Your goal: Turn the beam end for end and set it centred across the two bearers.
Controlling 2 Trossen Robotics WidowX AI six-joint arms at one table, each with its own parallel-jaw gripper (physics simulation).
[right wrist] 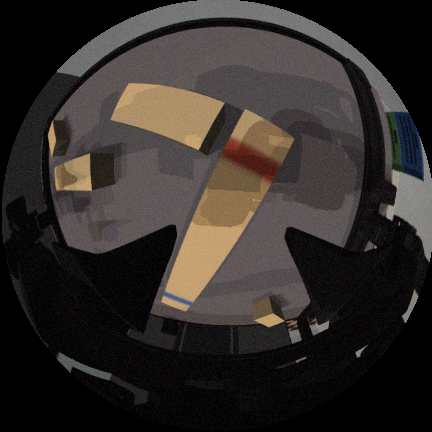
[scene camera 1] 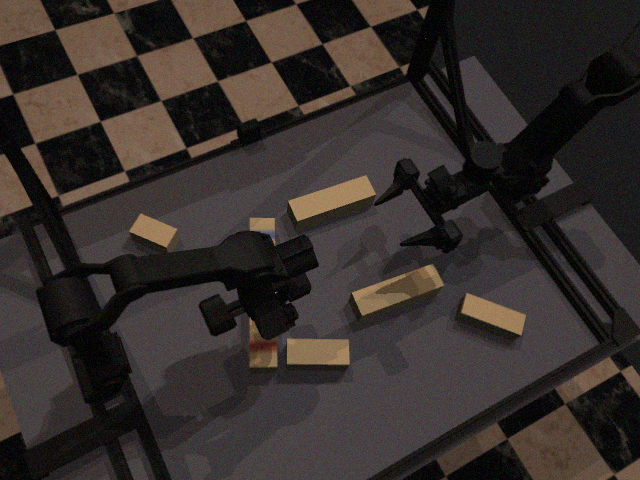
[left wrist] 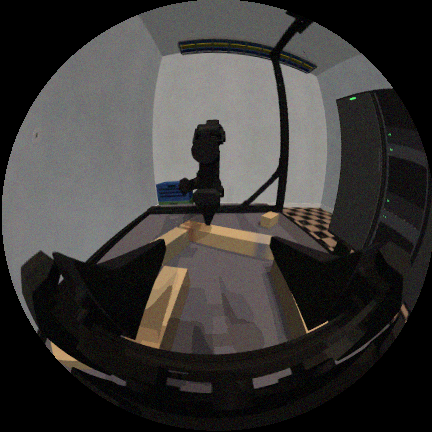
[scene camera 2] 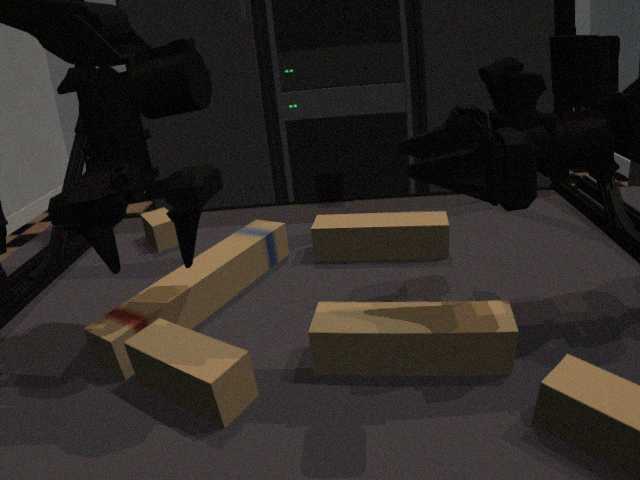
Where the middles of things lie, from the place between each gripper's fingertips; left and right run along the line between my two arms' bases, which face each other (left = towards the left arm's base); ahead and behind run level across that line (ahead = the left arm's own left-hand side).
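The beam (scene camera 2: 187,296): 3 cm to the left of my right hand, 5 cm behind, 5 cm below.
The beam: 3 cm behind my left hand, 24 cm to the right, 14 cm below.
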